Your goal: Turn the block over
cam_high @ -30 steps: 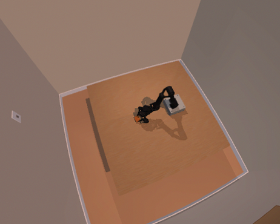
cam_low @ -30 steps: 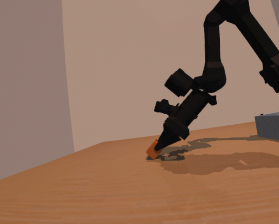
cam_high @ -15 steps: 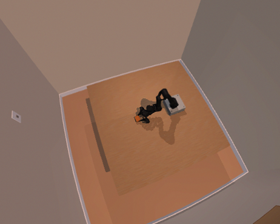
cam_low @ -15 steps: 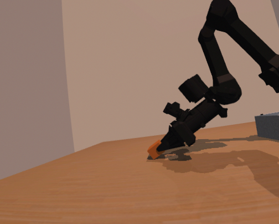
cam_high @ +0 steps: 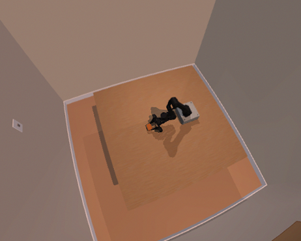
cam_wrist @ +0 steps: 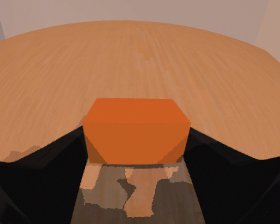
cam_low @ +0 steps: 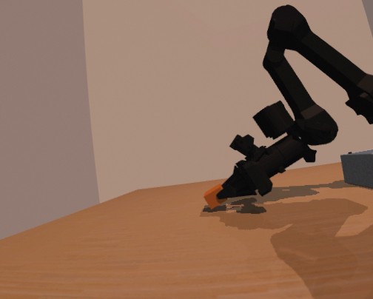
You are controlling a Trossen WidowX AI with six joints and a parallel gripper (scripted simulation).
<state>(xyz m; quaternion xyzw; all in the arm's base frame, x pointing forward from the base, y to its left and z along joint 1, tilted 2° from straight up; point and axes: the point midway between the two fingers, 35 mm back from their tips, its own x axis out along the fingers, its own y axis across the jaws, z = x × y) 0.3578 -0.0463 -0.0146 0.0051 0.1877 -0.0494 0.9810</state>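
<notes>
Now: gripper tip 1 cm above the orange block.
</notes>
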